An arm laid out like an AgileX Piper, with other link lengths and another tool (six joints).
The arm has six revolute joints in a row. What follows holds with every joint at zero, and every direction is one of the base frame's. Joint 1 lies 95.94 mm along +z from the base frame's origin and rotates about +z. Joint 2 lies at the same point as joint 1 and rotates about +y. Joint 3 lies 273.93 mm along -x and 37.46 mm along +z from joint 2 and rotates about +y. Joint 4 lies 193.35 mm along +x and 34.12 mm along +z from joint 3 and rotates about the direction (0.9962, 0, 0.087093). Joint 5 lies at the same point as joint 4 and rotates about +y. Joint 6 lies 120.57 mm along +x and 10.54 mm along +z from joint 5 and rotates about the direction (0.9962, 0, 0.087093). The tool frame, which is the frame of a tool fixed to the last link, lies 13.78 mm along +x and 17.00 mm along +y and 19.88 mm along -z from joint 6; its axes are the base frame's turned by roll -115.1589, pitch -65.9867 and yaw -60.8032 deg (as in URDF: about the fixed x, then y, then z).
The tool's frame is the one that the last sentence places.
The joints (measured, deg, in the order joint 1, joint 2, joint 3, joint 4, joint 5, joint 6), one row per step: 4.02, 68.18, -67.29, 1.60, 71.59, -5.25; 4.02, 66.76, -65.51, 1.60, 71.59, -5.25; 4.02, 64.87, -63.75, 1.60, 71.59, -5.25; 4.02, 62.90, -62.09, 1.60, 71.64, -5.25; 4.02, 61.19, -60.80, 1.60, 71.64, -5.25; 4.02, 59.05, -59.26, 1.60, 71.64, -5.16; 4.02, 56.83, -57.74, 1.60, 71.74, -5.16
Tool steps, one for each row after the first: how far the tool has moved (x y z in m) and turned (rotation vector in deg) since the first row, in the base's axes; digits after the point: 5 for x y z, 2 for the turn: -0.00724, -0.00051, -0.00315, -0.03, 0.36, 0.00; -0.01574, -0.00111, -0.00522, -0.02, 0.23, 0.00; -0.02431, -0.00171, -0.00702, 0.00, -0.03, 0.00; -0.03132, -0.00220, -0.00822, 0.03, -0.45, 0.00; -0.03983, -0.00276, -0.00974, 0.11, -1.04, -0.08; -0.04865, -0.00338, -0.01143, 0.15, -1.64, -0.08
